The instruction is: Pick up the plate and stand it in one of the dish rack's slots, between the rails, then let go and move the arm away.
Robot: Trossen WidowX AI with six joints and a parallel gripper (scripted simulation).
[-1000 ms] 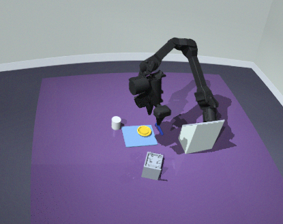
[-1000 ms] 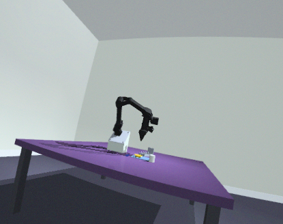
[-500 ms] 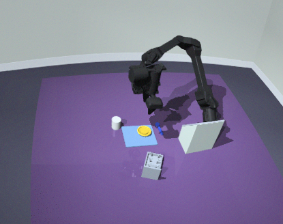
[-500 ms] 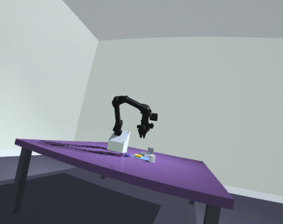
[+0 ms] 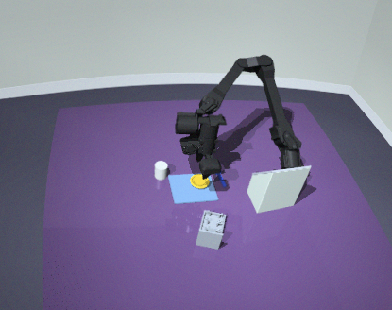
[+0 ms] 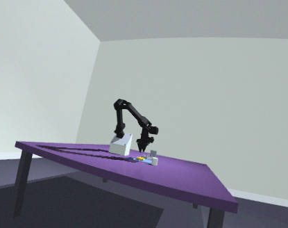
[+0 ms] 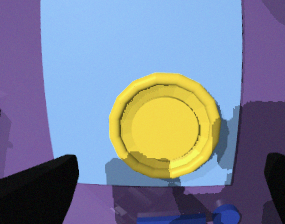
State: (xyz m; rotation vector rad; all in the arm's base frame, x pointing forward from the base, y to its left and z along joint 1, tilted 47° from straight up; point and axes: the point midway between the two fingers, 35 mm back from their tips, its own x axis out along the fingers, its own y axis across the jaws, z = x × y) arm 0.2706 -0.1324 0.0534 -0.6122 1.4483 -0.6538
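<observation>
The yellow plate is 50 mm below my gripper tip. From my gripper tip the other things lie so: light blue mat 60 mm below, 30 mm ahead, 20 mm to the left; then blue spoon 90 mm behind, 60 mm below, 20 mm to the right; then white cup 120 mm ahead, 60 mm to the right, 40 mm below.
</observation>
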